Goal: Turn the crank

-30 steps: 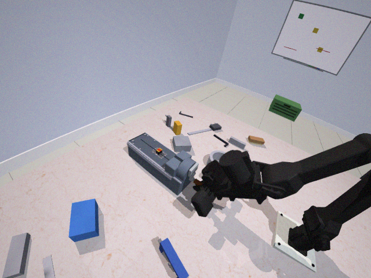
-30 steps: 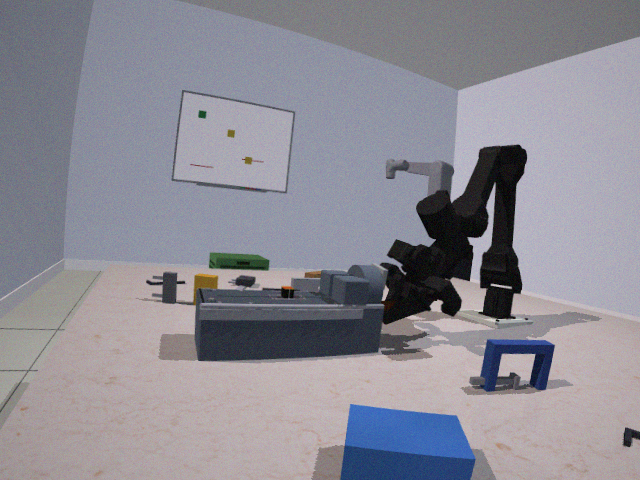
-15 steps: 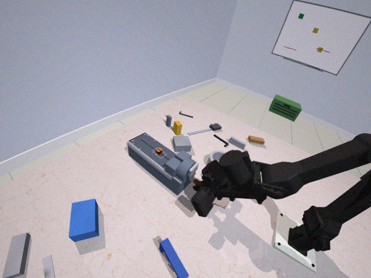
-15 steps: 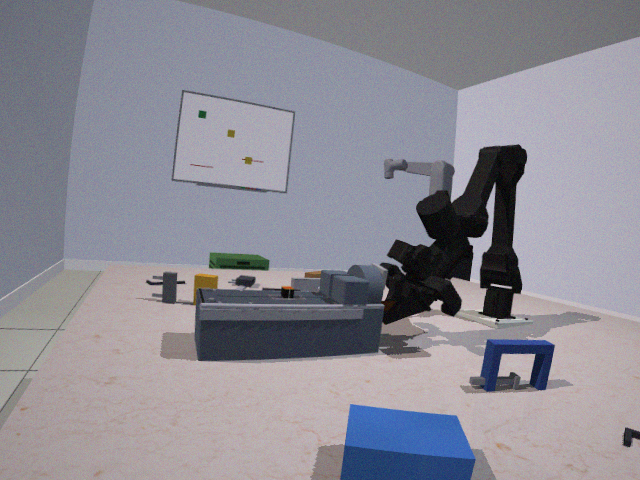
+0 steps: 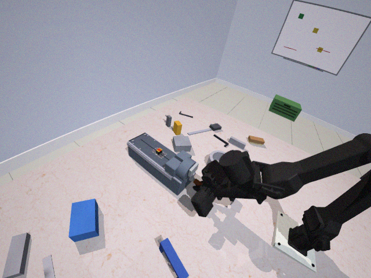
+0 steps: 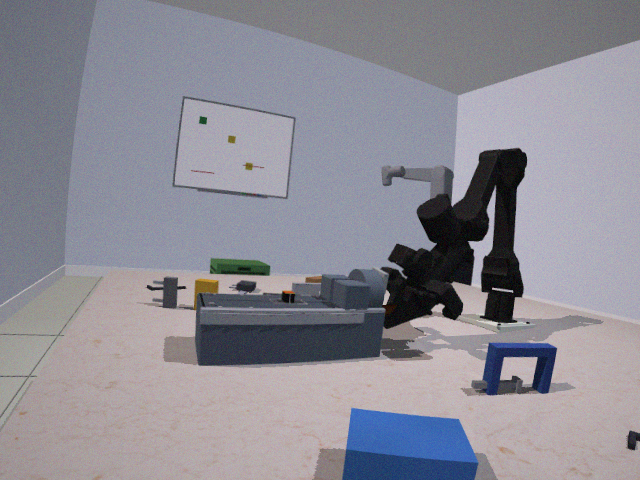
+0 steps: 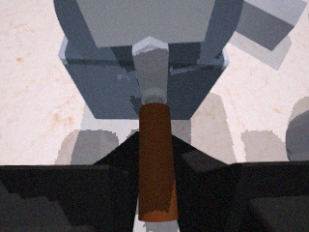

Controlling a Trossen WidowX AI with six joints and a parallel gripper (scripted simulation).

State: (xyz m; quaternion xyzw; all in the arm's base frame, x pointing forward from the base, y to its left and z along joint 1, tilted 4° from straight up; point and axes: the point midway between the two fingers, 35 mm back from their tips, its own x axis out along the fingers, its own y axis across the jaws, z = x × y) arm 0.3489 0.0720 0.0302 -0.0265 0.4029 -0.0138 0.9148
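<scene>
The brown crank handle is 30 mm above my gripper tip and 20 mm behind it. Also, from my gripper tip: blue bracket: 210 mm to the left, 70 mm behind; then red pointer: 170 mm ahead, 50 mm above; then grey block: 180 mm ahead, 160 mm to the right, 20 mm below.
</scene>
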